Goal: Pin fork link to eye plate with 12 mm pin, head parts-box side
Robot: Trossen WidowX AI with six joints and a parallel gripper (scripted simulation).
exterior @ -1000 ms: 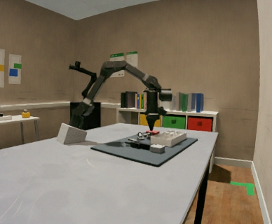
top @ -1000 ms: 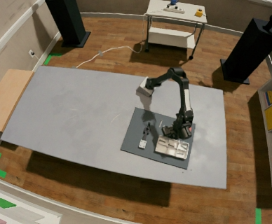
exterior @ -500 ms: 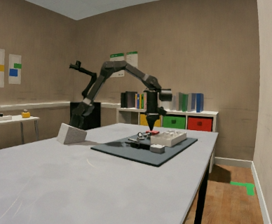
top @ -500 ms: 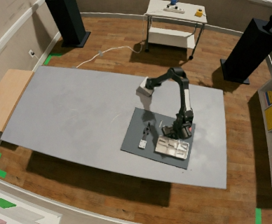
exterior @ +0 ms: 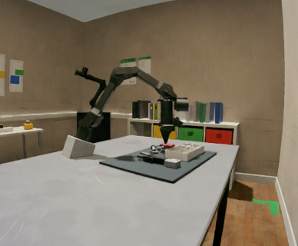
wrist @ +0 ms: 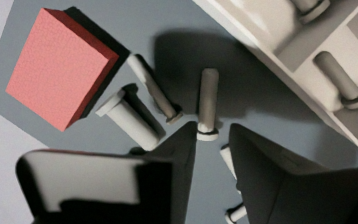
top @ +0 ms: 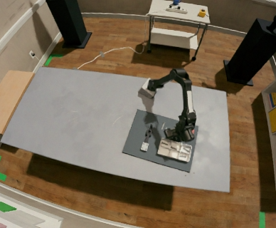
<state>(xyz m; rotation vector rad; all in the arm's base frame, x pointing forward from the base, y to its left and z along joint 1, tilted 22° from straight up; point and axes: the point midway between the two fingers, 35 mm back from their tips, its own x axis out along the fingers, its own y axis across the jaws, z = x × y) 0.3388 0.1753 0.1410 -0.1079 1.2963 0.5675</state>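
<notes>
Right now my hand is 7 cm above the headed pin. The rest, counted from my hand: mat: 9 cm to the right, 8 cm below, 3 cm ahead; white parts box: 10 cm ahead, 7 cm below; thick pin: 7 cm below, 7 cm behind, 1 cm to the left.
</notes>
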